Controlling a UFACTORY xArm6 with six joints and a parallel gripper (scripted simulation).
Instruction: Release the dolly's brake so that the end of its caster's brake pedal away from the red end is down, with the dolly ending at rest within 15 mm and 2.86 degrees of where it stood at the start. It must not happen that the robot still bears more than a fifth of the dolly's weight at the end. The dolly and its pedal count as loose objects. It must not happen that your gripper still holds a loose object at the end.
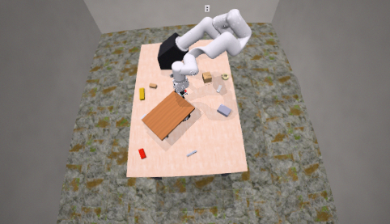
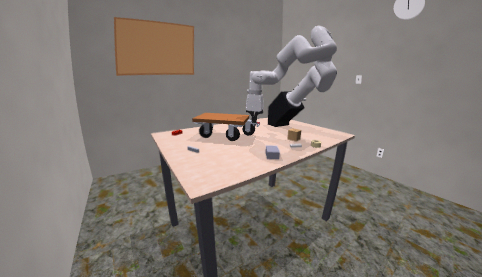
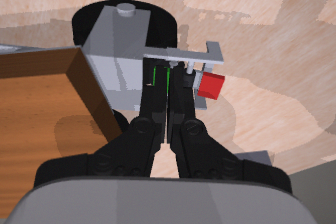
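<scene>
My gripper is now 1 cm past the brake pedal, 1 cm to the right of it and 3 cm above it. Also, from my hand: yellow block 1 cm behind, 33 cm to the right, 10 cm below; then grey-blue block 8 cm ahead, 31 cm to the left, 9 cm below; then tan cube 19 cm behind, 16 cm to the left, 8 cm below.
</scene>
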